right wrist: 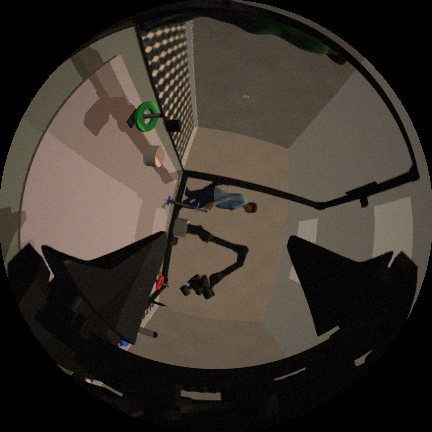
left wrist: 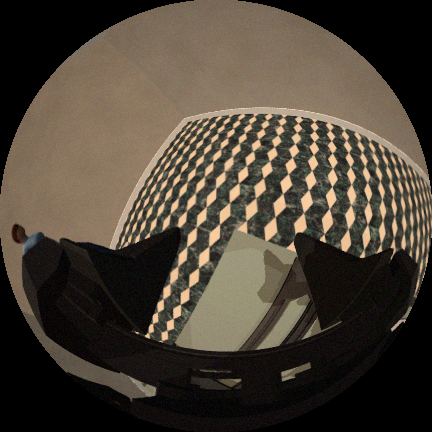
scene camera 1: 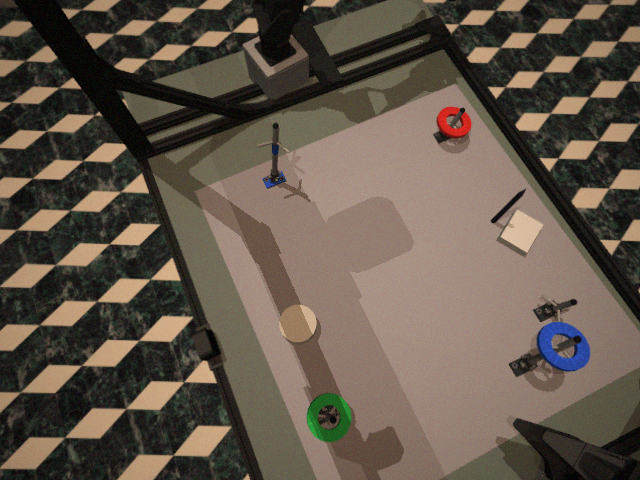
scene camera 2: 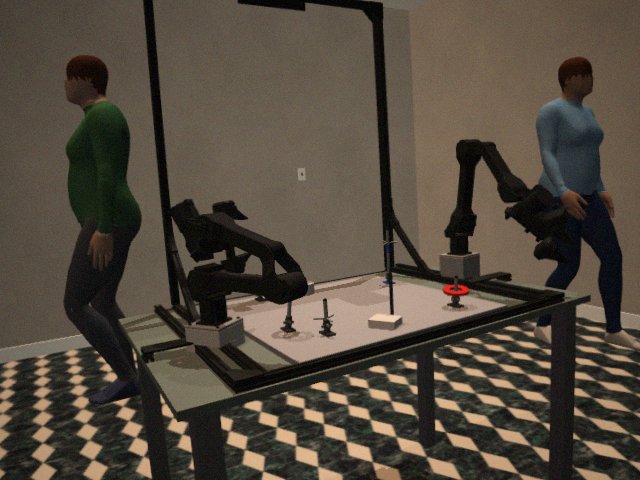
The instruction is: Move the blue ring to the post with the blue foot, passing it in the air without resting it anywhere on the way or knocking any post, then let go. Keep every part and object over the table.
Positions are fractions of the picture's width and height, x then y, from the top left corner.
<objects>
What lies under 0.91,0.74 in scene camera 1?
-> A blue ring.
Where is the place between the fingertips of my left gripper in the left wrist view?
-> At 0.56,0.55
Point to a pale block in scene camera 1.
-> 0.81,0.49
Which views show my right gripper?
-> The right wrist view, scene camera 1 and scene camera 2 only.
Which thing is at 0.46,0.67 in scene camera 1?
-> A cream disc.
</objects>
